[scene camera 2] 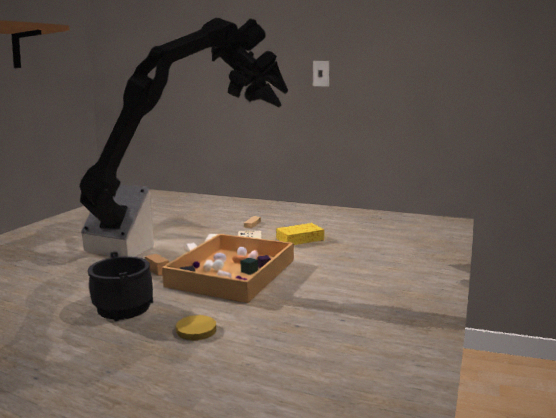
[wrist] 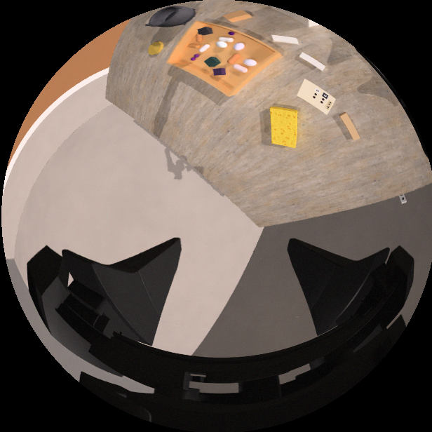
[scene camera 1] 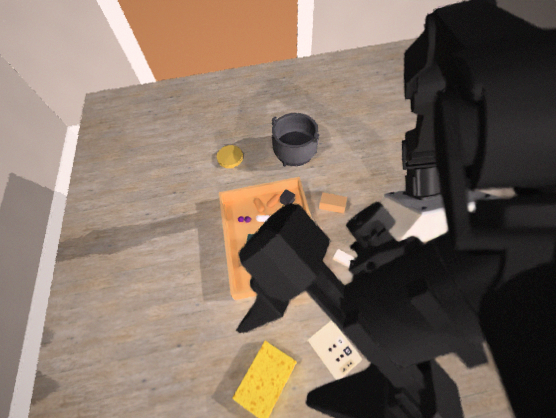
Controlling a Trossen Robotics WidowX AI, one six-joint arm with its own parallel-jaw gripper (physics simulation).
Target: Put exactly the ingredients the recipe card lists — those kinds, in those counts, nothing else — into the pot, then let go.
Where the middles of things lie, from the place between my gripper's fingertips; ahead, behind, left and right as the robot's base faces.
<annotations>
My gripper is now 350 mm above the orange tray (scene camera 2: 203,282), 270 mm to the left of it and 40 mm past it. The rest, counted from my hand: yellow disc (scene camera 2: 197,327) (530 mm to the right, 370 mm below, 10 mm ahead); dark pot (scene camera 2: 121,287) (500 mm to the right, 330 mm below, 170 mm behind).
</annotations>
